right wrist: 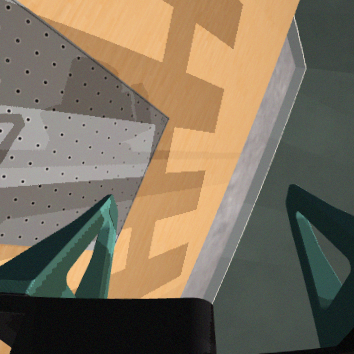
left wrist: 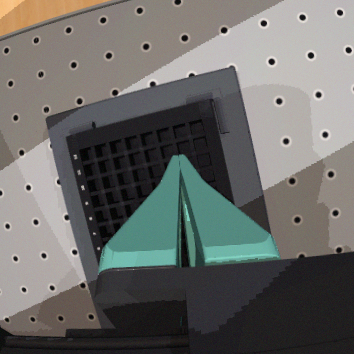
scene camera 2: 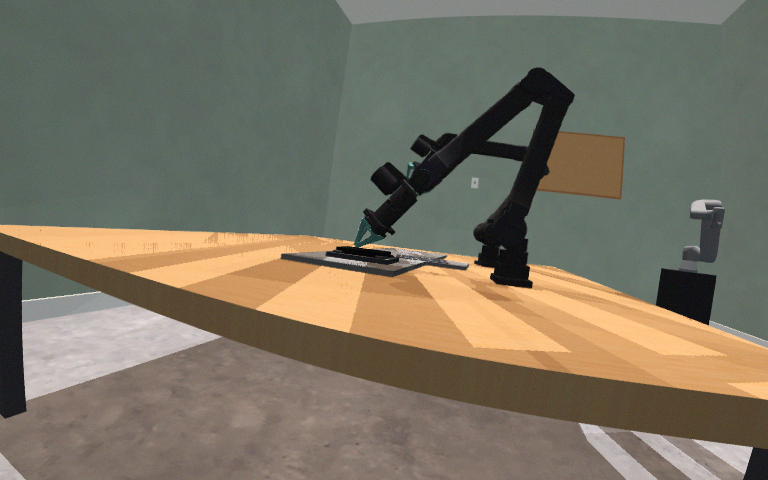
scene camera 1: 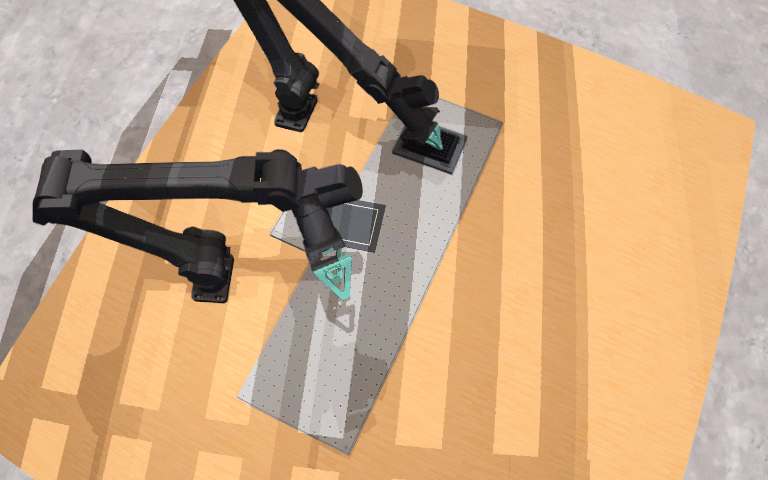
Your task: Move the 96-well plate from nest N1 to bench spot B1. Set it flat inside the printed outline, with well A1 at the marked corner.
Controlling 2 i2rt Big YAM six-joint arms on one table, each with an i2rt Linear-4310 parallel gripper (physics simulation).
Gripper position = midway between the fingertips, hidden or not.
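Observation:
Dark printed outline (scene camera 1: 359, 222). Black well plate (scene camera 1: 449, 141), (left wrist: 116, 166); out of frame in the right wrist view. My left gripper (scene camera 1: 440, 149), (scene camera 2: 355, 246), (left wrist: 178, 163), gripping the plate. My right gripper (scene camera 1: 342, 290), (right wrist: 200, 197), open, holding nothing.

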